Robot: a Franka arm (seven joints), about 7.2 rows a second.
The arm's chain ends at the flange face. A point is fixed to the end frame.
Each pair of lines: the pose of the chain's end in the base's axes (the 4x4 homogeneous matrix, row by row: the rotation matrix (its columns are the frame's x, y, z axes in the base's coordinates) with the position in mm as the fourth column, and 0 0 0 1 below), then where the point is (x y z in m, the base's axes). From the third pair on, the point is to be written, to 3 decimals.
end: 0.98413 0.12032 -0.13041 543.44; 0.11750 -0.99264 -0.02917 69.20; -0.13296 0.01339 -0.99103 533.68; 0 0 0 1
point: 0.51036 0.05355 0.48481
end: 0.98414 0.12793 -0.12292 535.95; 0.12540 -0.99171 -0.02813 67.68; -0.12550 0.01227 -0.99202 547.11; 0 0 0 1
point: 0.50335 0.05188 0.49797
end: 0.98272 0.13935 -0.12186 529.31; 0.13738 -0.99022 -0.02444 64.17; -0.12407 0.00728 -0.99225 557.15; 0 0 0 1
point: 0.497 0.048 0.508
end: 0.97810 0.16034 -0.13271 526.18; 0.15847 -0.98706 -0.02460 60.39; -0.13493 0.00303 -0.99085 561.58; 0 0 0 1
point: 0.494 0.044 0.513
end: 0.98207 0.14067 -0.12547 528.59; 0.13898 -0.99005 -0.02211 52.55; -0.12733 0.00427 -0.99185 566.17; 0 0 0 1
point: 0.496 0.037 0.517
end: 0.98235 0.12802 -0.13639 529.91; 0.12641 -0.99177 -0.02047 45.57; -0.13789 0.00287 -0.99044 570.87; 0 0 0 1
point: 0.497 0.030 0.522
